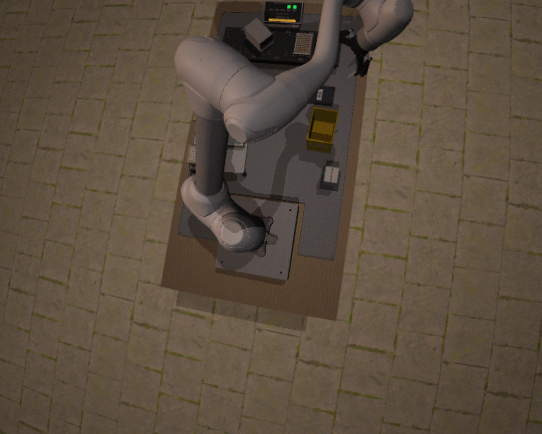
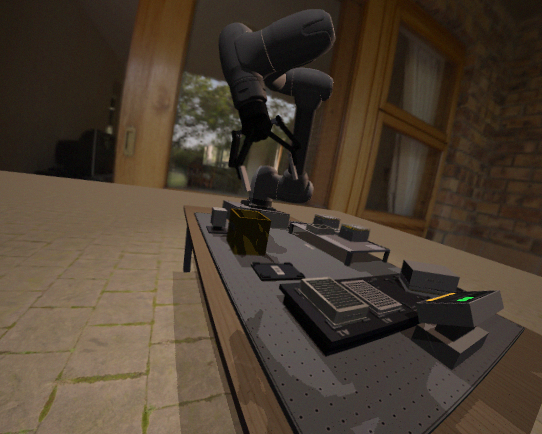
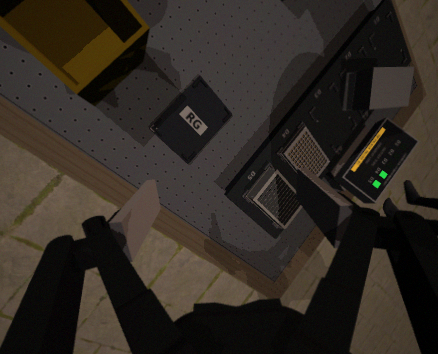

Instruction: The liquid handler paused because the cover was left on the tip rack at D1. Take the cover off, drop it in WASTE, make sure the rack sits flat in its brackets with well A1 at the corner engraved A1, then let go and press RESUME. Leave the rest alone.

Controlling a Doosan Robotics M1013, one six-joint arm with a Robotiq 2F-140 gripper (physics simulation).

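Frame: origin at the arm's base, x ahead, y left, z up, level; metres.
Seen in the pictures: gripper, fingertip midpoint: (image 1: 341, 61) (image 2: 271, 185) (image 3: 226, 189); arm's base, origin of the base link: (image 2: 259, 207).
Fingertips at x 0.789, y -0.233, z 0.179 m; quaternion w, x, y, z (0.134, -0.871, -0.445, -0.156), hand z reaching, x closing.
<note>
Offsets run from my fingertips to a thing's top centre.
The grey cover @(0.451 m left, 0.209 m ahead, 0.135 m down) (image 1: 258, 35) (image 2: 430, 276) (image 3: 392, 87) is a box-like shape near the D1 and D2 end of the black deck (image 1: 240, 42) (image 2: 327, 345) (image 3: 240, 195). It sits skewed to the slots, with a dark side showing; the rack under it is hidden, and I cannot tell its exact slot. The yellow WASTE bin @(0.023 m left, 0.239 m back, 0.127 m down) (image 1: 322, 129) (image 2: 249, 232) (image 3: 92, 55) stands open-topped. The control panel (image 1: 283, 12) (image 2: 459, 307) (image 3: 380, 160) shows an amber bar and two green squares. My gripper (image 1: 360, 71) (image 2: 270, 175) (image 3: 226, 189) is open and empty, high above the table's edge side.
A rack @(0.218 m left, 0.212 m ahead, 0.202 m down) (image 1: 303, 44) (image 2: 371, 296) (image 3: 306, 152) sits at D4, another @(0.095 m left, 0.221 m ahead, 0.184 m down) (image 2: 334, 300) (image 3: 277, 197) at D5. A dark RG pad @(0.080 m left, 0.024 m back, 0.248 m down) (image 1: 327, 96) (image 2: 265, 274) (image 3: 210, 105) lies between bin and deck. A raised shelf (image 1: 237, 160) (image 2: 345, 244) holds racks; a labelled block @(0.065 m right, 0.447 m back, 0.158 m down) (image 1: 331, 175) (image 2: 218, 218) stands beyond the bin.
</note>
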